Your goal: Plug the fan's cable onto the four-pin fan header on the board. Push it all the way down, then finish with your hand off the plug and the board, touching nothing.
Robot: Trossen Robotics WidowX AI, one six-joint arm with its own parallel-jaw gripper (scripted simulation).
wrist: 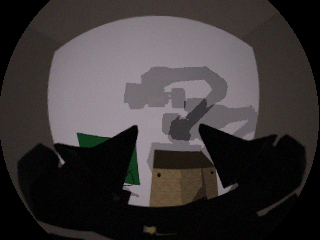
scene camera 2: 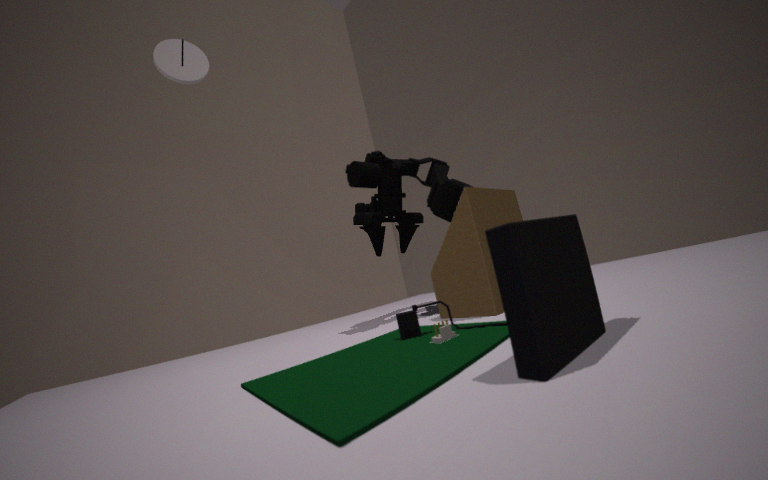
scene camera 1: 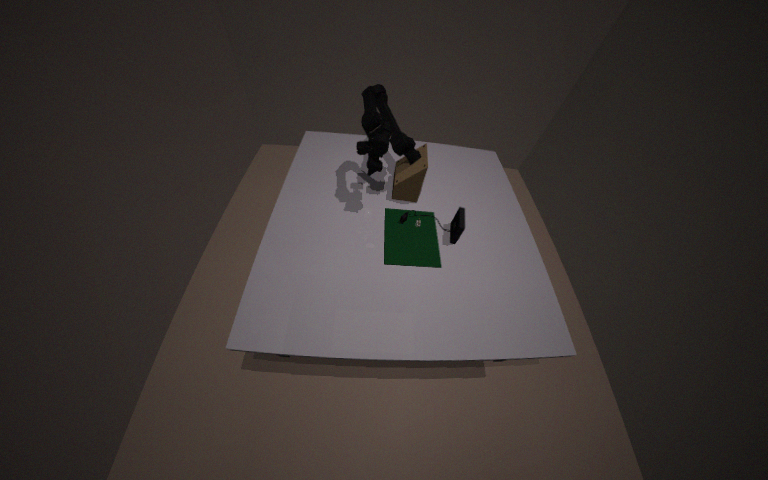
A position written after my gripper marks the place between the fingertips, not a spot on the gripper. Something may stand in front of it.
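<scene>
My gripper (scene camera 2: 391,254) (wrist: 169,127) is open and holds nothing. I see a green board (scene camera 2: 339,397) (scene camera 1: 405,244), which is in sight of both of those scene cameras. A black fan (scene camera 2: 551,305) is there for me to see too.
</scene>
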